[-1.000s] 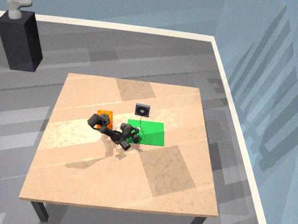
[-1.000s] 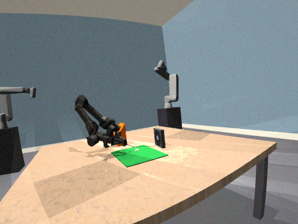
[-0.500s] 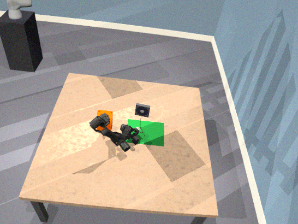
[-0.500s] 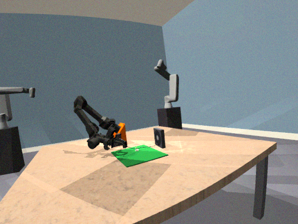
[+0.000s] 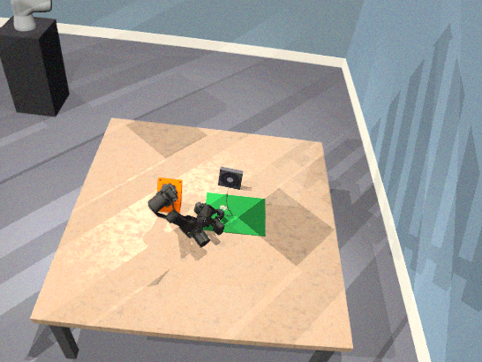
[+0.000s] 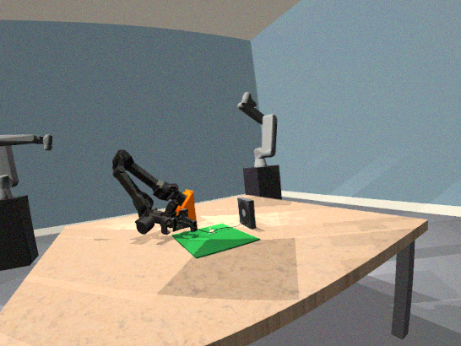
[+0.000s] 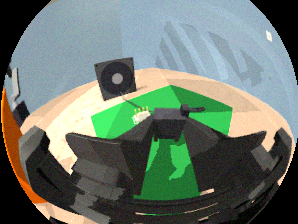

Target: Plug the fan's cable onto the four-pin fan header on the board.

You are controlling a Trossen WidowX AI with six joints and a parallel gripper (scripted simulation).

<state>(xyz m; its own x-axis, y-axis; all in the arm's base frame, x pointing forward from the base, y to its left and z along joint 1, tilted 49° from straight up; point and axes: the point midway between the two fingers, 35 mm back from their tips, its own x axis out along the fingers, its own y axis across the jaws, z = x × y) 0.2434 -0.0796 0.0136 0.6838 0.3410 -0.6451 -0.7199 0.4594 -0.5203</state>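
Now: the green board 70 mm ahead of my gripper tip, 60 mm below it and 40 mm to the left of it. From my gripper tip the other things lie so: black fan: 220 mm to the left, 30 mm ahead, 10 mm above; then dark cable plug: 10 mm below.
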